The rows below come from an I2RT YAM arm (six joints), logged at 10 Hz.
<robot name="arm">
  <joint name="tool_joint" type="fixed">
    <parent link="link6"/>
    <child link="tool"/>
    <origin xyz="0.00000 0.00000 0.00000" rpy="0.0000 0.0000 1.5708"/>
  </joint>
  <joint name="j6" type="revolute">
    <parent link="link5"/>
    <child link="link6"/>
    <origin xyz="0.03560 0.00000 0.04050" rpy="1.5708 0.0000 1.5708"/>
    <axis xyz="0 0 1"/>
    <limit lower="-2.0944" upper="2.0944"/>
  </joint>
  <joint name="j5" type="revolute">
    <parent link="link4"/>
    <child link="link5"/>
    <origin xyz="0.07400 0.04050 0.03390" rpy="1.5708 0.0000 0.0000"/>
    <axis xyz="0 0 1"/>
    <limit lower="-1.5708" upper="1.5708"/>
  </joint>
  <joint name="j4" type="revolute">
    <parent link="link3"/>
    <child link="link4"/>
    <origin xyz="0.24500 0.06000 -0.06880" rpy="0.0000 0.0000 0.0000"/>
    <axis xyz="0 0 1"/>
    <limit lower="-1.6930" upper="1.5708"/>
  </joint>
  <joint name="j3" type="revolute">
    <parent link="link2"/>
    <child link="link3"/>
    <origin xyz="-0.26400 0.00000 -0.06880" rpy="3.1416 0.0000 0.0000"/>
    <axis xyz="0 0 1"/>
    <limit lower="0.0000" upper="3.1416"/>
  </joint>
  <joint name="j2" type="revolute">
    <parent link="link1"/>
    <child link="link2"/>
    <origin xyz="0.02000 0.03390 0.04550" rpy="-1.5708 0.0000 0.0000"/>
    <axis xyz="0 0 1"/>
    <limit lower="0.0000" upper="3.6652"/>
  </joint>
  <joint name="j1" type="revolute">
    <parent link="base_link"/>
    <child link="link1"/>
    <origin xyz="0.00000 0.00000 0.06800" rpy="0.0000 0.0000 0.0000"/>
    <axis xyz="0 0 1"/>
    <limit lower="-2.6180" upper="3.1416"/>
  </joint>
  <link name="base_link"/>
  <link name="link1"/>
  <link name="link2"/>
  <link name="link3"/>
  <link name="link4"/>
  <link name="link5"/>
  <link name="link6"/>
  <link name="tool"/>
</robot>
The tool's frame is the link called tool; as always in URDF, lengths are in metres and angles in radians.
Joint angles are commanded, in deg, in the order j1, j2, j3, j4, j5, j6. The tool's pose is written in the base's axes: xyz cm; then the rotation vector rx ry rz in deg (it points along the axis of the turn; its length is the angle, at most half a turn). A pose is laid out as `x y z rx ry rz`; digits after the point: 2 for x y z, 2 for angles.
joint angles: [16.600 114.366 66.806 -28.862 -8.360 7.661]
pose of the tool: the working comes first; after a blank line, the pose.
Where each joint sits with the arm in this pose, in the base's axes (m; each line is computed from the numbers above, not from the rounded line before):
j1: 0.0000 0.0000 0.0680
j2: 0.0095 0.0382 0.1135
j3: 0.1335 0.0034 0.3540
j4: 0.3147 0.1292 0.2137
j5: 0.3788 0.1129 0.1512
j6: 0.3475 0.1090 0.1075
the tool: 0.3475 0.1090 0.1075

34.75 10.90 10.75 -14.52 167.11 16.18
